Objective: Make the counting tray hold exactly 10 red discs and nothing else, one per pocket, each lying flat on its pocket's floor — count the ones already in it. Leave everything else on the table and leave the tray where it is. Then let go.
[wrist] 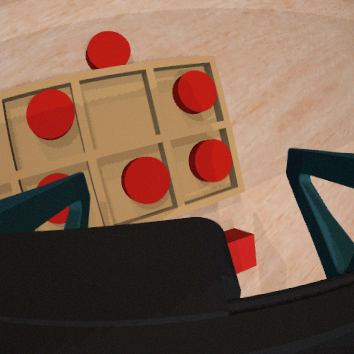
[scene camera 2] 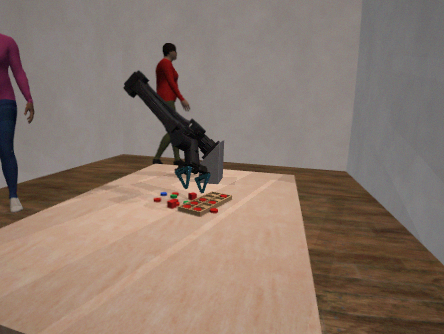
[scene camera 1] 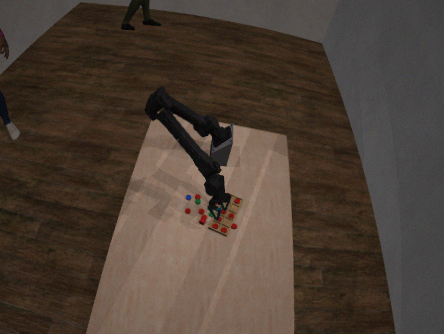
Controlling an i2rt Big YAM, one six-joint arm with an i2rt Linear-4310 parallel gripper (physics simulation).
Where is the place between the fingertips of my gripper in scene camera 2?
At 194, 191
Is my gripper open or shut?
Open.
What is my gripper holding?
Nothing.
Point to a wooden counting tray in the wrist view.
121, 112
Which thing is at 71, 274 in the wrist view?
My gripper.
